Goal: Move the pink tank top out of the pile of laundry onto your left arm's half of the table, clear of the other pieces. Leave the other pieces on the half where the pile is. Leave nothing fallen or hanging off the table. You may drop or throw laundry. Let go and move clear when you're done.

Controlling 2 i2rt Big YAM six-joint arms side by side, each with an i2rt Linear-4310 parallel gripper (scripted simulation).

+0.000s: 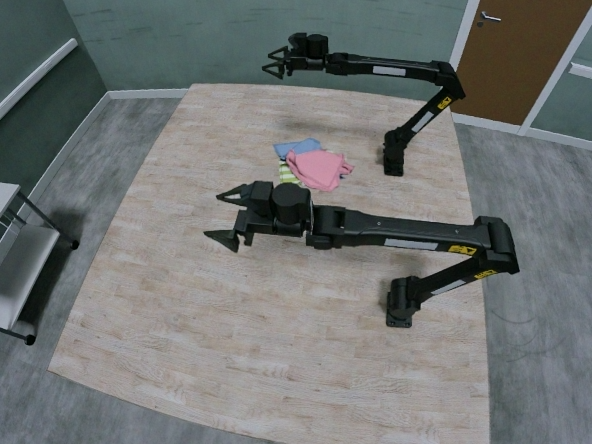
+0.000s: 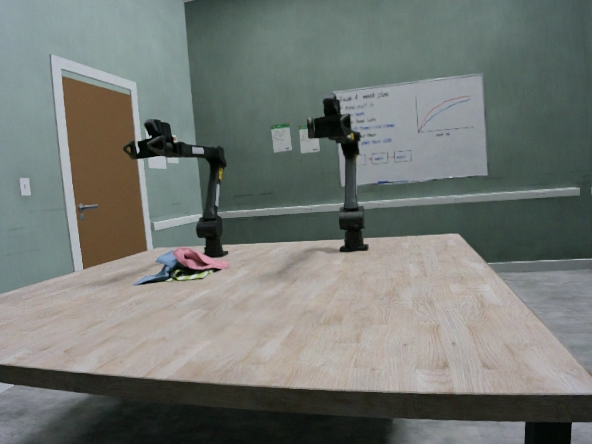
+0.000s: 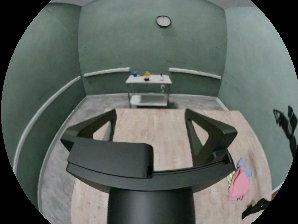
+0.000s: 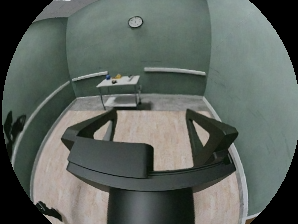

Path:
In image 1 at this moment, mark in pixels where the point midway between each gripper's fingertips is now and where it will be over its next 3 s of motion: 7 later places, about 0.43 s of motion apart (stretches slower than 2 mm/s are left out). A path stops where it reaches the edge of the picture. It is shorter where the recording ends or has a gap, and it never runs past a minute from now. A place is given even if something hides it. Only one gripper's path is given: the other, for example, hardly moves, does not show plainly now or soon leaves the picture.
My left gripper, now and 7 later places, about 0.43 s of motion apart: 210, 214; 211, 238; 216, 255; 226, 275; 243, 291; 263, 303; 273, 307; 274, 306

